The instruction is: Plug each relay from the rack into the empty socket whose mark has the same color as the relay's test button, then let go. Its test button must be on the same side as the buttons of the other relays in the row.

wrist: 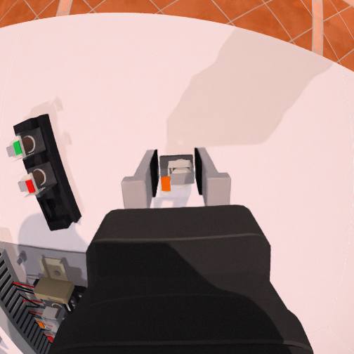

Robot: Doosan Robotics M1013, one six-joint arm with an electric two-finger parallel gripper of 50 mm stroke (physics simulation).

Observation:
The picture shows: the gripper, a black relay rack and a beige end bracket.

